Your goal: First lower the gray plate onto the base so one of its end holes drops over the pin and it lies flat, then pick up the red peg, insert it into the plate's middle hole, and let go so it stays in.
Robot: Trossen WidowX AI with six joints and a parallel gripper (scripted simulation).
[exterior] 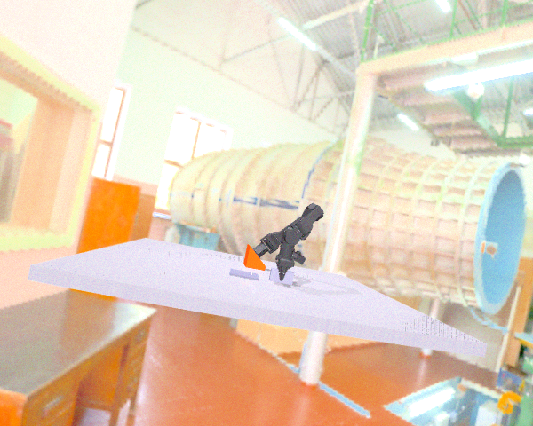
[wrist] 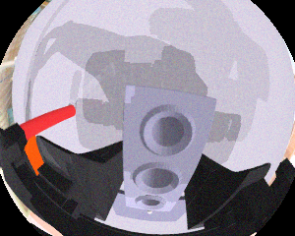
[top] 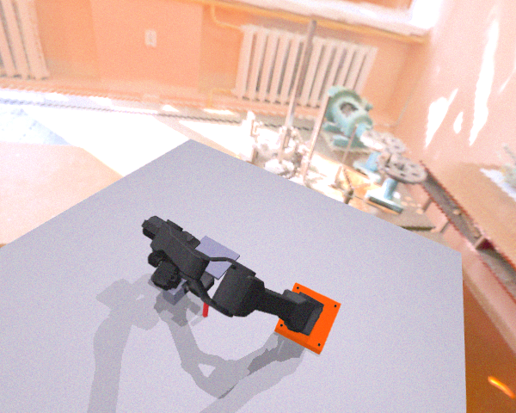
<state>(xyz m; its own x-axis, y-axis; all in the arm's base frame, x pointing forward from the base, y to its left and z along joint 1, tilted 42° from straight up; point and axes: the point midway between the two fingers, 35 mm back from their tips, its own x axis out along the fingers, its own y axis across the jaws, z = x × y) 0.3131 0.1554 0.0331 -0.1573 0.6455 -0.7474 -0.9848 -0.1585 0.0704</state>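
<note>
Now: the base 2 cm ahead of my gripper tip and 14 cm to the right of it. Also, from my gripper tip: gray plate: 3 cm above; then red peg: 10 cm behind, 1 cm to the left, 3 cm above.
</note>
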